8 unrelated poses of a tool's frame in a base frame.
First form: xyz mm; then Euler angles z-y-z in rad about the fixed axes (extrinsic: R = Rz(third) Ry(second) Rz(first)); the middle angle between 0 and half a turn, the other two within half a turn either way.
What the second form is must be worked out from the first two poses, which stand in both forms.
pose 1, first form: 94.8, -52.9, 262.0, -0.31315, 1.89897, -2.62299
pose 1, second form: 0.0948, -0.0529, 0.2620, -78.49, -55.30, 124.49
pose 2, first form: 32.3, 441.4, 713.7, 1.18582, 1.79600, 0.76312
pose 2, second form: 0.0323, 0.4414, 0.7137, 171.08, 44.78, -108.34
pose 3, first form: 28.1, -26.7, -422.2, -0.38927, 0.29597, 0.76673
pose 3, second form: 0.0281, -0.0267, -0.4222, 22.90, 12.13, -11.94
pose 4, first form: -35.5, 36.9, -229.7, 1.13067, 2.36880, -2.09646
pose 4, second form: -0.0355, 0.0369, -0.2297, -2.66, -20.51, 139.85
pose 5, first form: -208.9, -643.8, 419.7, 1.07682, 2.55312, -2.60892
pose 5, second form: -0.2089, -0.6438, 0.4197, 26.37, -28.57, 161.28
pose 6, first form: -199.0, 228.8, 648.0, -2.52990, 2.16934, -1.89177
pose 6, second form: -0.1990, 0.2288, 0.6480, 135.66, -15.11, 125.71
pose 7, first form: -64.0, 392.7, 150.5, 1.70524, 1.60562, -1.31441
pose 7, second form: -0.0640, 0.3927, 0.1505, 7.18, 14.68, 92.06
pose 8, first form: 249.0, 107.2, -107.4, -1.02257, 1.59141, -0.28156
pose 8, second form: 0.2490, 0.1072, -0.1074, -152.67, 73.83, 94.24
